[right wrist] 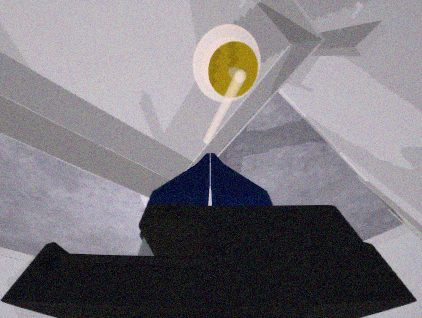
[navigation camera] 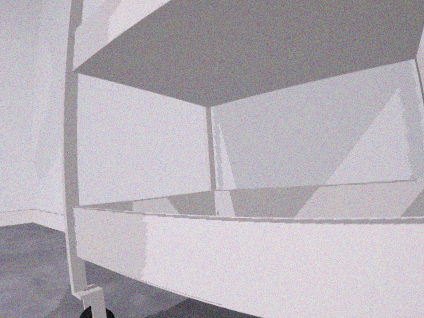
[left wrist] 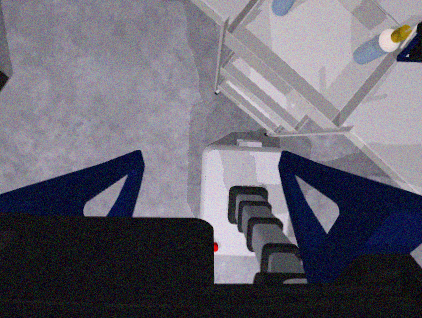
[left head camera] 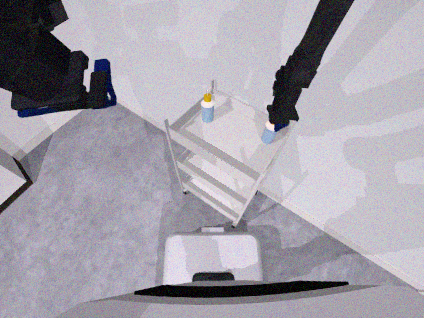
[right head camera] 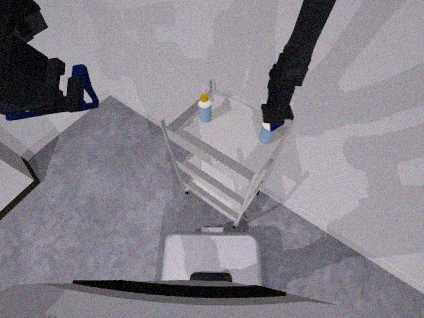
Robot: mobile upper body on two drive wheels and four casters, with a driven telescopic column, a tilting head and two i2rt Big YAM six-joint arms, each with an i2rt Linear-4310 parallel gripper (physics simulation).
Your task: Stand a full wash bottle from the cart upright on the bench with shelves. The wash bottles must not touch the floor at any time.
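Places are measured from the left arm's base along level axes (x ahead, y left, z up), in metres.
Pixels of known places: left gripper, fingertip midpoint: point(left wrist: 211, 158) point(left head camera: 89, 104) point(right head camera: 74, 107); right gripper, fingertip midpoint: point(right wrist: 210, 159) point(left wrist: 397, 58) point(left head camera: 275, 130) point(right head camera: 271, 130).
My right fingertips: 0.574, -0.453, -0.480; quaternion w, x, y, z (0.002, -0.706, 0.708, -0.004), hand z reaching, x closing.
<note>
For each thing: its top centre in the pictures, then the offset to it from my right fingertips, as dx, dy, dz. "pt": a spot on its surface instead.
- left-hand bottle, middle of its top: point(left head camera: 208, 88) point(right head camera: 204, 88) +0.204, +0.253, +0.028
- right-hand bottle, middle of its top: point(right wrist: 231, 97) point(left wrist: 416, 28) point(right head camera: 273, 113) point(left head camera: 277, 114) +0.058, -0.011, +0.028
- pale block with a dark edge, surface spot: point(left head camera: 9, 180) pt +0.044, +1.810, -0.589
Two blue wash bottles with white shoulders and yellow caps stand upright on the top tray of the grey cart point(left head camera: 215, 150) point(right head camera: 215, 152) point(left wrist: 285, 75) point(navigation camera: 250, 260). The left-hand bottle point(left head camera: 207, 113) point(right head camera: 205, 113) point(left wrist: 282, 6) is near the tray's left side. The right-hand bottle point(left head camera: 268, 135) point(right head camera: 266, 136) point(left wrist: 369, 51) point(right wrist: 218, 77) is near the right rim. My right gripper point(left head camera: 281, 126) point(right head camera: 274, 125) point(left wrist: 398, 58) point(right wrist: 210, 159) is shut and empty close by this bottle's top, its fingertips together. My left gripper point(left head camera: 103, 85) point(right head camera: 80, 88) point(left wrist: 211, 158) is open and empty, left of the cart. The bench with shelves cannot be made out.
My white base point(left head camera: 185, 255) point(right head camera: 175, 255) point(left wrist: 215, 200) stands close to the cart's near corner. A pale block with a dark edge point(left head camera: 9, 180) point(right head camera: 12, 182) shows at the far left. Pale walls run behind and to the right of the cart.
</note>
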